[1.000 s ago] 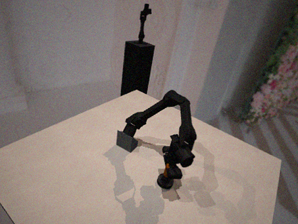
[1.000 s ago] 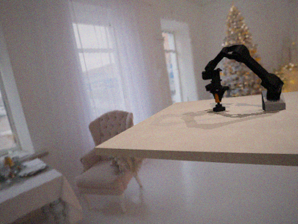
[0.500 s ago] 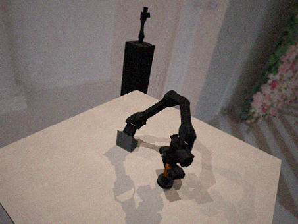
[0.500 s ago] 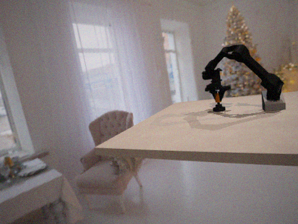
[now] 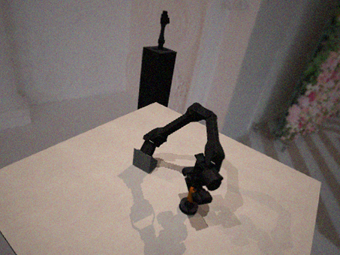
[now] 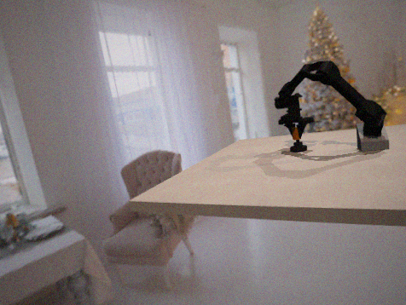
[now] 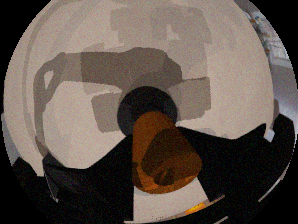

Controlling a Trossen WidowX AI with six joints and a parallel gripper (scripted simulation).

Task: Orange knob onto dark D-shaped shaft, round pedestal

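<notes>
My gripper tip is now 2 cm below the orange knob. Round my gripper tip: dark round pedestal 4 cm below.
</notes>
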